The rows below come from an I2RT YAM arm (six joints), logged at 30 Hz.
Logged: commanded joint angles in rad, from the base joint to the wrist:
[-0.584, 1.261, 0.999, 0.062, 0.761, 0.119]
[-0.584, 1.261, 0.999, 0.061, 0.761, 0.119]
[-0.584, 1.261, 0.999, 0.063, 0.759, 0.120]
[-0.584, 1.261, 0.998, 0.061, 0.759, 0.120]
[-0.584, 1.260, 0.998, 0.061, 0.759, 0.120]
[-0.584, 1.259, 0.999, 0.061, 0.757, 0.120]
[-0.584, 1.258, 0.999, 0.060, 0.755, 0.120]
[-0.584, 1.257, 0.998, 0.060, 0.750, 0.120]
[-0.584, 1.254, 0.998, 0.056, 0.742, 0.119]
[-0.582, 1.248, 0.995, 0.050, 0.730, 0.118]
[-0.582, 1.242, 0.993, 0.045, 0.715, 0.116]
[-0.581, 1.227, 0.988, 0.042, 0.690, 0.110]
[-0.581, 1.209, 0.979, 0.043, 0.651, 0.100]
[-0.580, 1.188, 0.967, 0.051, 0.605, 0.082]
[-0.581, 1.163, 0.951, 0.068, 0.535, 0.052]
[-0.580, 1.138, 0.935, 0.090, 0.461, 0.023]
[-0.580, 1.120, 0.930, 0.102, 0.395, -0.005]
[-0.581, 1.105, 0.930, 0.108, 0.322, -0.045]
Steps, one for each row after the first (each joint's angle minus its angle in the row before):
[0.000, 0.000, 0.000, -0.001, 0.000, 0.000]
[0.000, 0.000, 0.000, 0.002, -0.002, 0.001]
[0.000, 0.000, -0.001, -0.002, 0.000, 0.000]
[0.000, -0.001, 0.000, 0.000, 0.000, 0.000]
[0.000, -0.001, 0.001, 0.000, -0.002, 0.000]
[0.000, -0.001, 0.000, -0.001, -0.002, 0.000]
[0.000, -0.001, -0.001, 0.000, -0.005, 0.000]
[0.000, -0.003, 0.000, -0.004, -0.008, -0.001]
[0.002, -0.006, -0.003, -0.006, -0.012, -0.001]
[0.000, -0.006, -0.002, -0.005, -0.015, -0.002]
[0.001, -0.015, -0.005, -0.003, -0.025, -0.006]
[0.000, -0.018, -0.009, 0.001, -0.039, -0.010]
[0.001, -0.021, -0.012, 0.008, -0.046, -0.018]
[-0.001, -0.025, -0.016, 0.017, -0.070, -0.030]
[0.001, -0.025, -0.016, 0.022, -0.074, -0.029]
[0.000, -0.018, -0.005, 0.012, -0.066, -0.028]
[-0.001, -0.015, 0.000, 0.006, -0.073, -0.040]

